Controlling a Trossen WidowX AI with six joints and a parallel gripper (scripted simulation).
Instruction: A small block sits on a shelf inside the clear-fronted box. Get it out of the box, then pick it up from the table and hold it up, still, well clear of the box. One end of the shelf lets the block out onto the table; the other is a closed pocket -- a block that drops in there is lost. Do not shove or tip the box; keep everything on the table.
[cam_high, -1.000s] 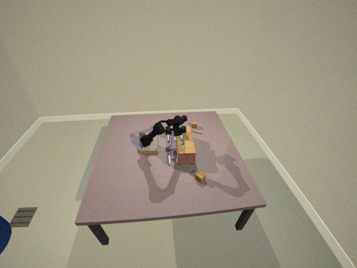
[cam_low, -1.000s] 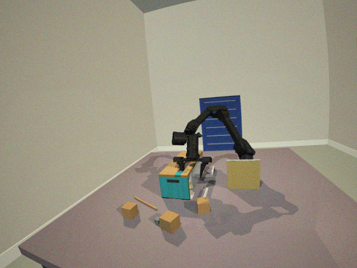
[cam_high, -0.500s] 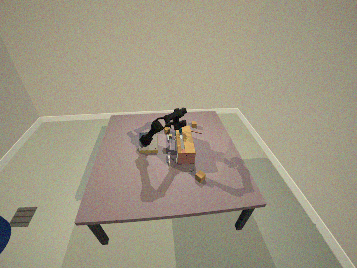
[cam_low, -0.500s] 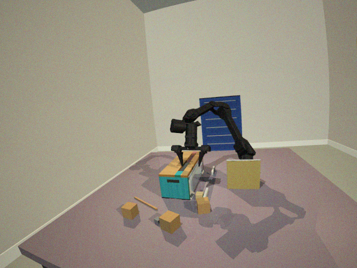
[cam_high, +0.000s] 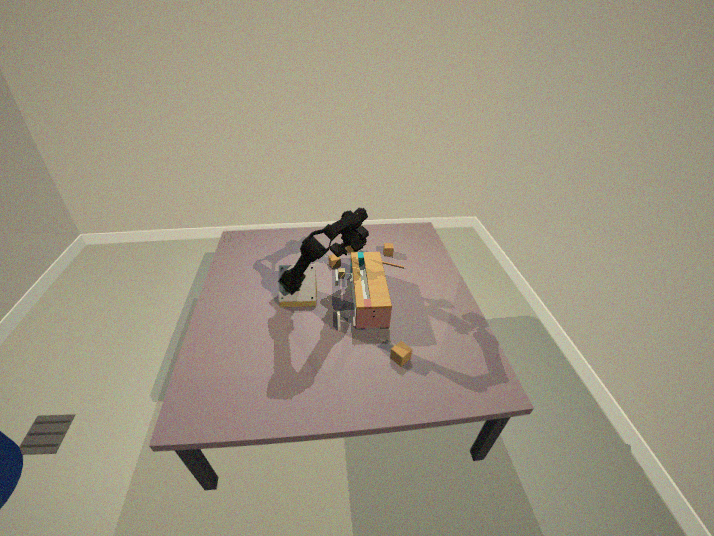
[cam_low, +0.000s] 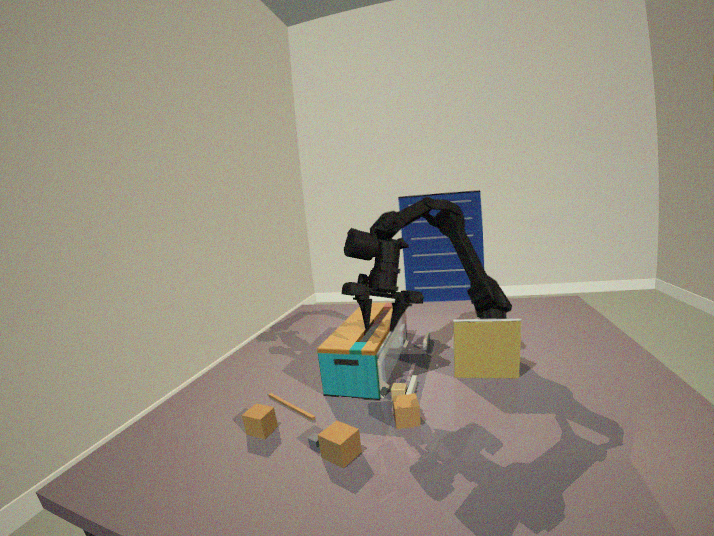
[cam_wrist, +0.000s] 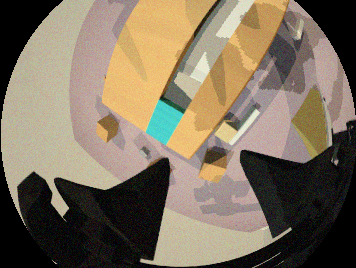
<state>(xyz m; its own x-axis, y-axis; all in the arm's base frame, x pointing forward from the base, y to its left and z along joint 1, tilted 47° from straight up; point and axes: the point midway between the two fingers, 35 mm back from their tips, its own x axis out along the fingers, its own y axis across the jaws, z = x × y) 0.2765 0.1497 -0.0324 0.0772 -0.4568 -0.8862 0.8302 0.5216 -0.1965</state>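
My gripper tip is now 15 cm above the tan block, 4 cm past it and 3 cm to the right of it. Round my gripper tip: cube 51 cm to the right, 15 cm ahead, 13 cm below; then thin stick 21 cm ahead, 16 cm below, 10 cm to the left; then box 15 cm to the right, 10 cm below, 3 cm ahead.
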